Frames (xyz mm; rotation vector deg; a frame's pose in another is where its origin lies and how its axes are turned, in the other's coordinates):
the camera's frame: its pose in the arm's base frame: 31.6 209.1 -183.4 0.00 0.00 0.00
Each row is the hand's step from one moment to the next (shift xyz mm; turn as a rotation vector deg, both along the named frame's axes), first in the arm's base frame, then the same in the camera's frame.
Working: the arm's base frame: its pose in the camera's frame: -31.6 -209.1 183.4 0.00 0.00 0.00

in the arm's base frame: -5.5 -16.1 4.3 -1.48 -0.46 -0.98
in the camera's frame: -5.5 -16.1 4.3 -1.48 -0.46 -0.98
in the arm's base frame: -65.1 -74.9 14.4 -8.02 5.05 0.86
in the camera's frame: -65.1 -74.9 14.4 -8.02 5.05 0.86
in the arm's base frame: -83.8 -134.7 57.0 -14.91 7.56 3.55
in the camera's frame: -83.8 -134.7 57.0 -14.91 7.56 3.55
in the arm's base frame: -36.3 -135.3 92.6 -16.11 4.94 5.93
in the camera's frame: -36.3 -135.3 92.6 -16.11 4.94 5.93
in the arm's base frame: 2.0 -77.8 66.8 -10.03 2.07 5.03
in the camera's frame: 2.0 -77.8 66.8 -10.03 2.07 5.03
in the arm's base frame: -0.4 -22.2 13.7 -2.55 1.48 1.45
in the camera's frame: -0.4 -22.2 13.7 -2.55 1.48 1.45
